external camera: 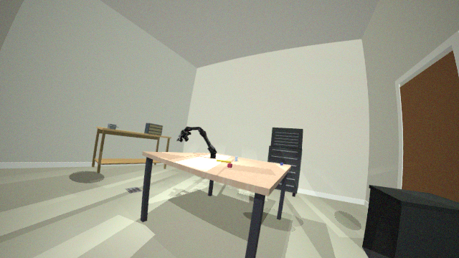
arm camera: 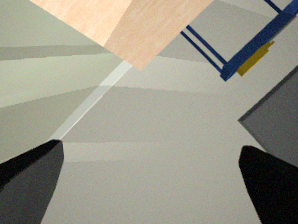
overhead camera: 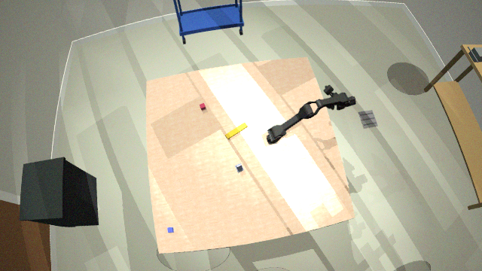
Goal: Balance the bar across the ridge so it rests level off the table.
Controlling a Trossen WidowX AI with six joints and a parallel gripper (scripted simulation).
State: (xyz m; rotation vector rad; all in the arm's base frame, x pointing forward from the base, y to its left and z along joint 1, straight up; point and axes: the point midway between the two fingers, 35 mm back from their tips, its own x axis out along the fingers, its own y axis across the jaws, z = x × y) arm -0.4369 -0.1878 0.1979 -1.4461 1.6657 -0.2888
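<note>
My gripper tip is now 660 mm short of the yellow bar, 120 mm to the right of it and 170 mm above it. From my gripper tip the other things lie so: blue cube (1170 mm ahead, 720 mm to the left, 170 mm below); then red cube (850 mm ahead, 90 mm to the right, 170 mm below).
</note>
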